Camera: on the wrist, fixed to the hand. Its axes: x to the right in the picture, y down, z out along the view.
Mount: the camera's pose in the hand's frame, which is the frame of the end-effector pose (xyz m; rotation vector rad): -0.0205 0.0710 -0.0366 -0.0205 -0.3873 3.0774
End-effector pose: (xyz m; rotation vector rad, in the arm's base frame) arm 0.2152 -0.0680 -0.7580 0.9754 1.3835 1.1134
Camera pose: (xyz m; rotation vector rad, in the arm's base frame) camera 0.1796 -0.0753 -0.6840 -1.6304 1.1835 -1.2457
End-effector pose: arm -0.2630 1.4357 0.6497 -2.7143 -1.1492 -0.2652
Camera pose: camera -0.2291 1.3644 0.6734 -1.2702 2.7261 0.6140
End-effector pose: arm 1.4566 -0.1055 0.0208 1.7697 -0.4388 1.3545
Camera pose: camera 1.3768 -0.1224 0.0331 0.2253 1.8039 -0.8053
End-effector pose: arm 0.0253 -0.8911 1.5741 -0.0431 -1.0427 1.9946
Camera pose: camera 0.0045 -0.9014 1.4950 0.6731 0.1063 -0.9365
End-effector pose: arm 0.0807 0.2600 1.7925 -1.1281 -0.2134 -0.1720
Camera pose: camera 0.0812 0.2571 1.7101 -0.3775 1.2636 2.6713
